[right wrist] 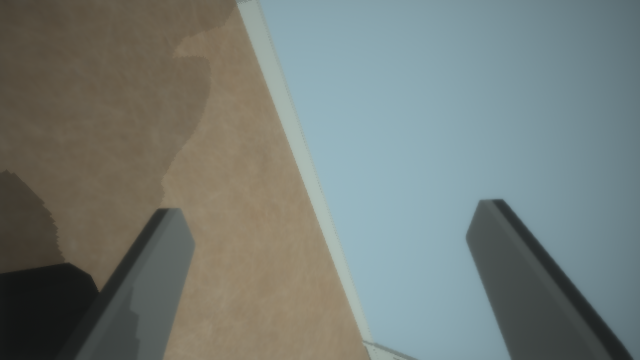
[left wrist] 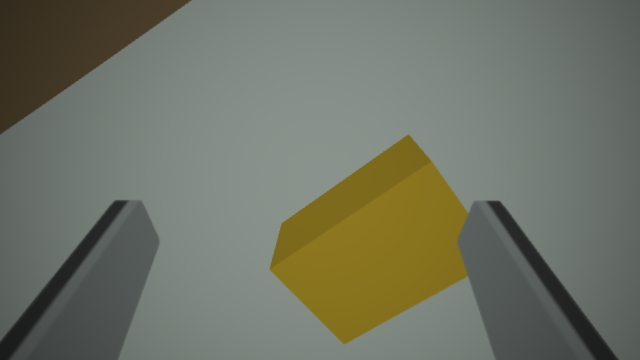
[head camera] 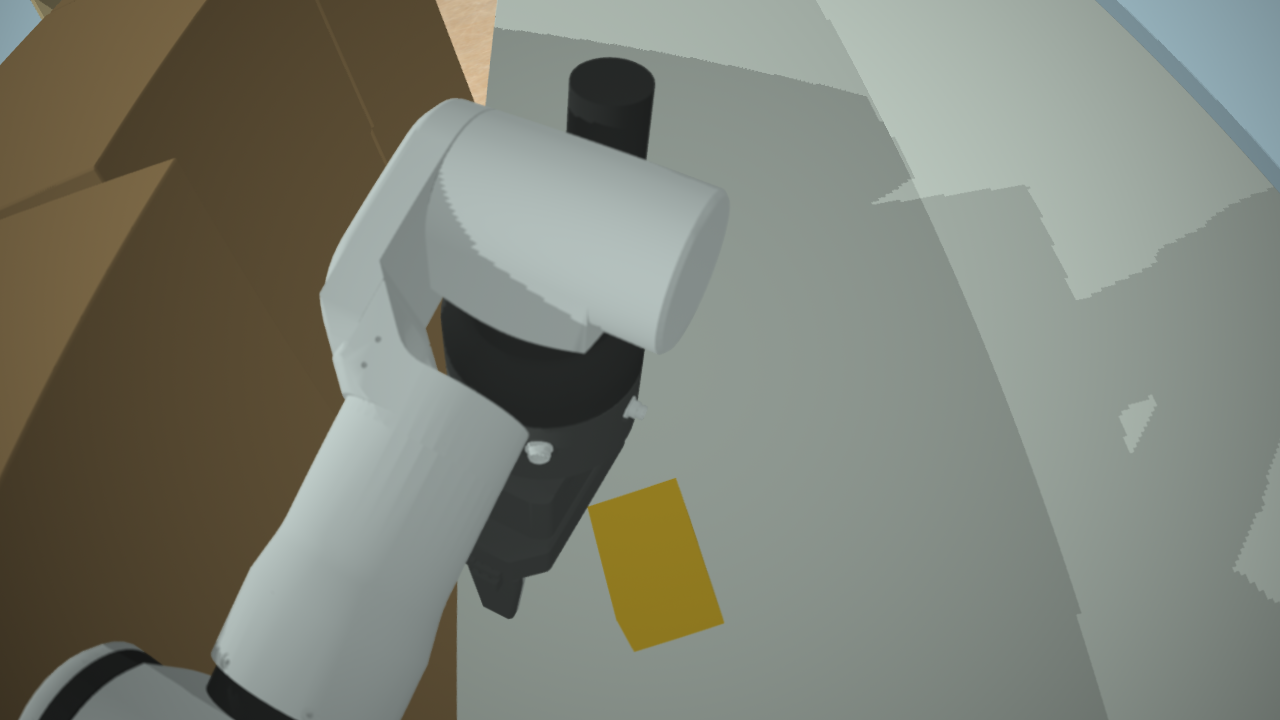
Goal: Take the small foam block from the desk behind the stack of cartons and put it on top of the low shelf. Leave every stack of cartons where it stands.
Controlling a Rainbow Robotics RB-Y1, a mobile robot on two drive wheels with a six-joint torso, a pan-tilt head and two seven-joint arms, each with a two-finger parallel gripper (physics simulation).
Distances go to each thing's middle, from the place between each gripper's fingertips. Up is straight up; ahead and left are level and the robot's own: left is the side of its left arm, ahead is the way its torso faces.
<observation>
Now: right hand 1140 mm short of the small yellow foam block (head camera: 659, 586), 640 mm to the right of it and 60 mm above it.
Right now my left hand is 20 mm short of the small yellow foam block, 50 mm to the left of it and 60 mm above it.
</observation>
